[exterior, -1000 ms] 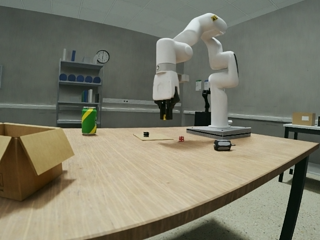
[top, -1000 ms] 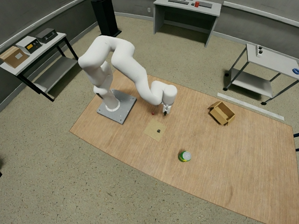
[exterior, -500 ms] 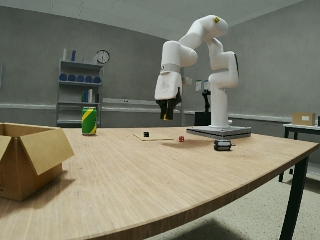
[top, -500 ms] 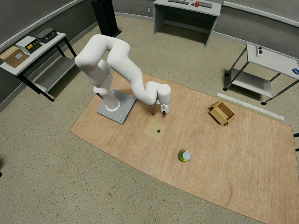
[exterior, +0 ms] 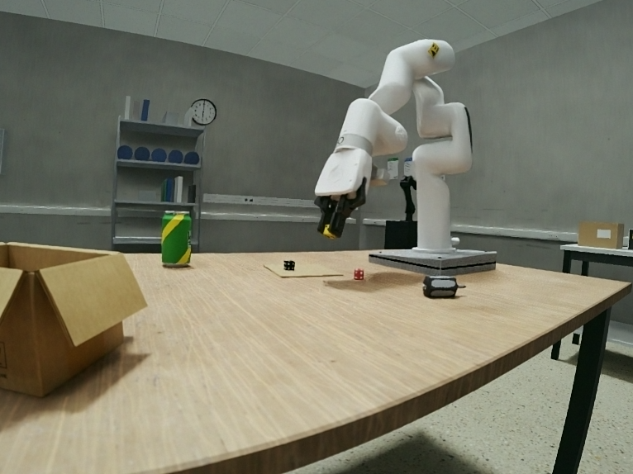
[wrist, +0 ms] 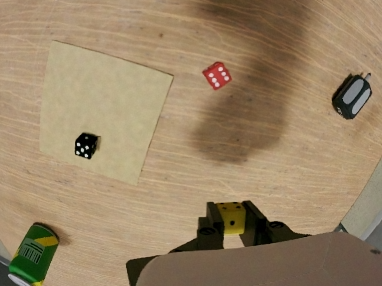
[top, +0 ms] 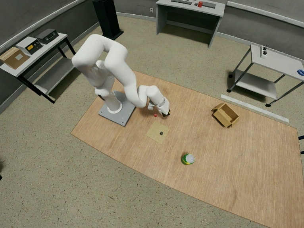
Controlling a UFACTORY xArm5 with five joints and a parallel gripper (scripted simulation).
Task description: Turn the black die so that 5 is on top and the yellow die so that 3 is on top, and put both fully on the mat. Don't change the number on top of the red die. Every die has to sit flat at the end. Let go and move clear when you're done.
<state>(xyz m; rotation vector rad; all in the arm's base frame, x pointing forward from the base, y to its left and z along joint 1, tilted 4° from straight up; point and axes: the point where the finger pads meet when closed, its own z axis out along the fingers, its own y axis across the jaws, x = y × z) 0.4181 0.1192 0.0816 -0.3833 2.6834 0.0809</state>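
Right now the yellow die is 1 cm below my hand. The rest, counted from my hand: black die: 2 cm ahead, 14 cm to the right, 10 cm below; tan mat: 1 cm behind, 14 cm to the right, 11 cm below; red die: 9 cm behind, 2 cm to the right, 10 cm below.
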